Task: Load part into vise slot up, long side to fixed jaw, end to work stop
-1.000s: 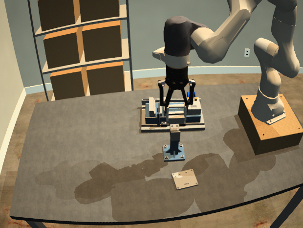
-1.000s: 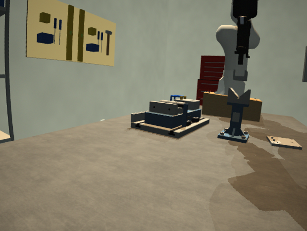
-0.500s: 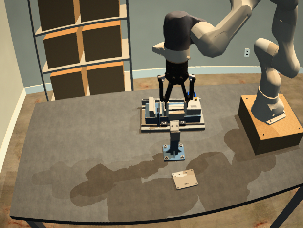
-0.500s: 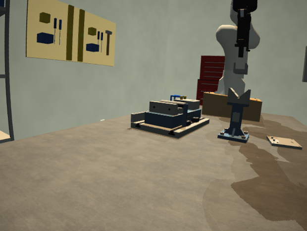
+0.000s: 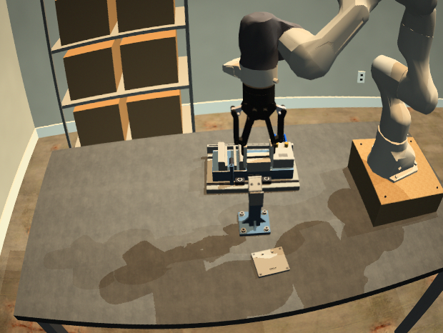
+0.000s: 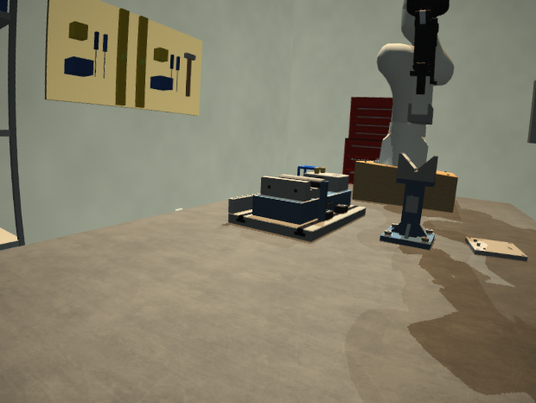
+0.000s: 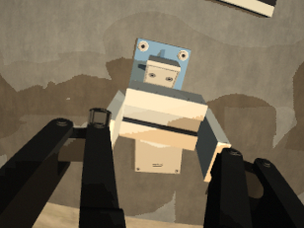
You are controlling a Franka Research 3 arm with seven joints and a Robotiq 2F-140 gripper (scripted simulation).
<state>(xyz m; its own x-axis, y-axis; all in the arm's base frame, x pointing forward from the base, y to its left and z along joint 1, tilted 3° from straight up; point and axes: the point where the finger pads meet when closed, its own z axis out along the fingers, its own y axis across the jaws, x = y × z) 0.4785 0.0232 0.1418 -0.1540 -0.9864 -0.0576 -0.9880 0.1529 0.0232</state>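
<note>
The fixed jaw lies 50 mm ahead of my hand, 240 mm to the right of it and 180 mm below it. Also, from my hand: work stop rod (30 mm ahead, 190 mm to the right, 170 mm below); cylinder rod (60 mm behind, 220 mm to the right, 180 mm below); part (20 mm below).
</note>
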